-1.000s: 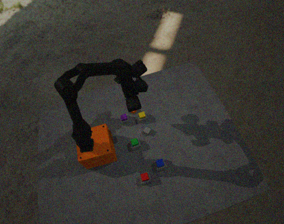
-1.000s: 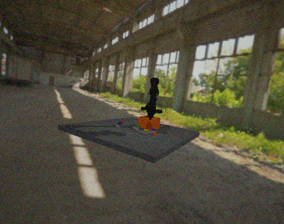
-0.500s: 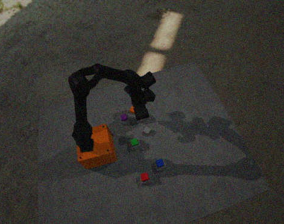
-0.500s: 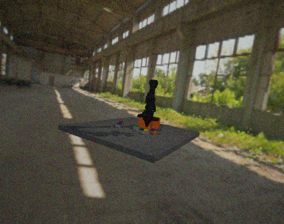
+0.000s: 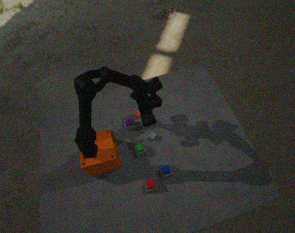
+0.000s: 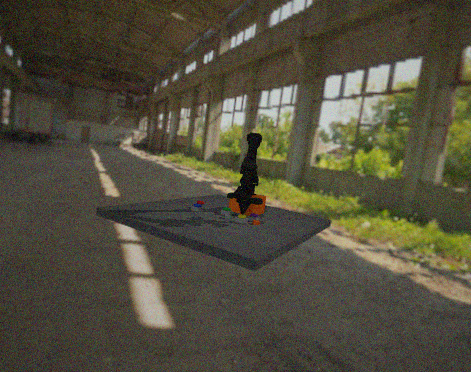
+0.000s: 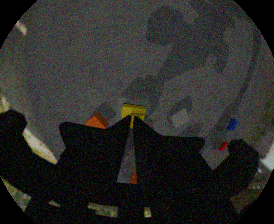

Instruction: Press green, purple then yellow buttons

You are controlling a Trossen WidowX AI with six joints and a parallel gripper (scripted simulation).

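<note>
My gripper tip is now 10 mm above the yellow button. From my gripper tip the other things lie so: purple button 100 mm behind, 10 mm to the left, 10 mm below; grey block 90 mm to the right, 30 mm below, 10 mm ahead; orange piece 60 mm to the left, 50 mm behind, 30 mm below.
</note>
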